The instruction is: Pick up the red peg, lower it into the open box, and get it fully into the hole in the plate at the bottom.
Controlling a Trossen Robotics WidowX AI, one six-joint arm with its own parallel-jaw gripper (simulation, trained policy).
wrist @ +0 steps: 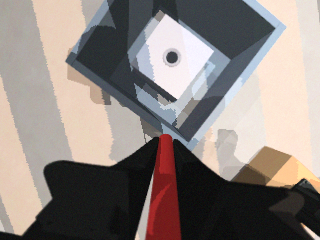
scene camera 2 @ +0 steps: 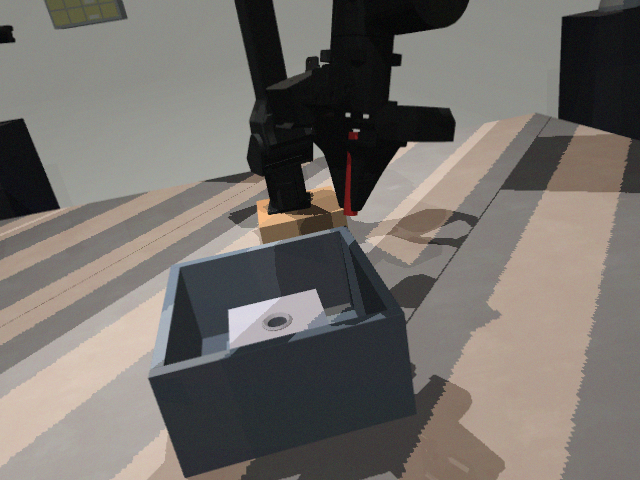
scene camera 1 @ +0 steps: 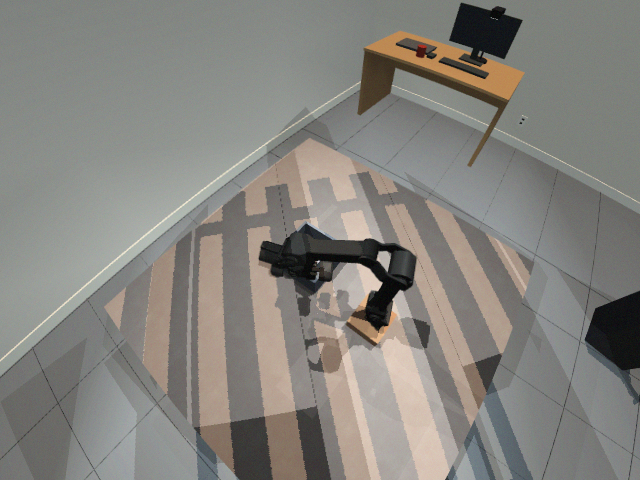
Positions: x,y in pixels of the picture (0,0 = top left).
Labels:
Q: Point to a box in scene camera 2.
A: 220,406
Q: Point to a box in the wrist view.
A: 103,53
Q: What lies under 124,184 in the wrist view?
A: The gripper.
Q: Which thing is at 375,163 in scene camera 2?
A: The gripper.

